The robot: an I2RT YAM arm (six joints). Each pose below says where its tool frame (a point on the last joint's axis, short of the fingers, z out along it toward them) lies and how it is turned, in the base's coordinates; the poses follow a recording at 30 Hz.
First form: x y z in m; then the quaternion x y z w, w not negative.
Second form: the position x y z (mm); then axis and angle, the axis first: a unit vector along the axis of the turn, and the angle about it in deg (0 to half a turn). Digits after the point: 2 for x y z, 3 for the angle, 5 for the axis.
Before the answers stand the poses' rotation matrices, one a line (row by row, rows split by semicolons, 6 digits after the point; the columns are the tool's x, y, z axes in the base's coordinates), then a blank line. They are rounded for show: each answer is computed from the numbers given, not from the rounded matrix.
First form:
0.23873 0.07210 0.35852 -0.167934 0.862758 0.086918 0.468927
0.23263 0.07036 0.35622 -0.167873 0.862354 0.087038 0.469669
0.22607 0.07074 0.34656 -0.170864 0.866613 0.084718 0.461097
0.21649 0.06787 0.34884 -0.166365 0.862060 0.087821 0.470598
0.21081 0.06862 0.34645 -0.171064 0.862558 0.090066 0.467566
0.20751 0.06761 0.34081 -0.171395 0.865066 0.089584 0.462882
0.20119 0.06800 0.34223 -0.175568 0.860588 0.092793 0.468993
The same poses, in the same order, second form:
-0.503812 -0.371289 0.779948; -0.208256 0.928487 0.307476; -0.838334 -0.007519 -0.545106
-0.502460 -0.371290 0.780819; -0.207774 0.928486 0.307805; -0.839264 -0.007574 -0.543671
-0.516390 -0.374272 0.770235; -0.218019 0.927257 0.304405; -0.828136 -0.010734 -0.560425
-0.501720 -0.369490 0.782147; -0.204176 0.929220 0.307996; -0.840588 -0.005168 -0.541650
-0.504238 -0.379329 0.775792; -0.210882 0.925250 0.315342; -0.837420 -0.004593 -0.546540
-0.512728 -0.379469 0.770138; -0.213602 0.925197 0.313663; -0.831555 -0.003679 -0.555430
-0.498443 -0.389222 0.774636; -0.215145 0.921131 0.324393; -0.839802 -0.004967 -0.542870

238.73 72.10 358.52 -0.19013 0.97681 0.09841 124.071
232.63 70.36 356.22 -0.19015 0.97679 0.09859 123.974
226.07 70.74 346.56 -0.19256 0.97663 0.09547 125.084
216.49 67.87 348.84 -0.18855 0.97701 0.09953 123.854
210.81 68.62 346.45 -0.19352 0.97579 0.10189 124.247
207.51 67.61 340.81 -0.19336 0.97591 0.10106 124.854
201.19 68.00 342.23 -0.19879 0.97440 0.10506 124.062

